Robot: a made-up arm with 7 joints.
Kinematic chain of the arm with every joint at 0, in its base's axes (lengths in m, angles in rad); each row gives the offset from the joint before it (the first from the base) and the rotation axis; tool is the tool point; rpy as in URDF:
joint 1: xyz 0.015 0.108 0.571 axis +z
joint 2: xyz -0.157 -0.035 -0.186 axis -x
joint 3: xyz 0 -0.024 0.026 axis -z
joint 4: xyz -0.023 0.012 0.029 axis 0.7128 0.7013 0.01
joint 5: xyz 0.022 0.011 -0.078 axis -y
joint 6: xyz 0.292 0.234 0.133 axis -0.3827 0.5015 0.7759
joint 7: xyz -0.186 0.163 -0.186 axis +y
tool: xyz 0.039 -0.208 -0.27 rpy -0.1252 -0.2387 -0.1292
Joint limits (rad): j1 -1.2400..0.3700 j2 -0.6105..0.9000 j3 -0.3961..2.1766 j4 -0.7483..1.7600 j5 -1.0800..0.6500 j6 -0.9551..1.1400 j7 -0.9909..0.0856
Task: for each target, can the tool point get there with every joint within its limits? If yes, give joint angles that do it. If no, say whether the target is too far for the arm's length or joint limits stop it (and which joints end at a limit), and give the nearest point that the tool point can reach.
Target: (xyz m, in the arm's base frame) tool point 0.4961 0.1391 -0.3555
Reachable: no: joint limits stop it (at a limit: joint 1, joint 2, joint 6, joint 7) | nearest point 0.3688 0.1667 -0.1664 | short by 0.230 m
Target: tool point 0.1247 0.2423 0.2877
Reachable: yes | joints -0.6681 -0.4822 0.0202 0.7859 0.4024 0.9582 -0.6392
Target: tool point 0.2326 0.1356 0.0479
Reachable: yes | joints -0.3245 0.3225 1.1204 0.6761 -0.7142 -0.1725 -0.7946
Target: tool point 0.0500 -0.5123 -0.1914
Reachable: no: joint limits stop it (at a limit: joint 1, joint 4, joint 6, joint 7) | nearest point 0.0276 -0.4412 -0.1143 | short by 0.107 m
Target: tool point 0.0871 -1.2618 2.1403
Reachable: no: too far | nearest point 0.0001 -0.4068 0.9184 | short by 1.494 m
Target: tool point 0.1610 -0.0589 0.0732
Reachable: yes | joints -0.3307 -0.2720 1.9369 0.6298 -0.5253 0.1249 -0.8414
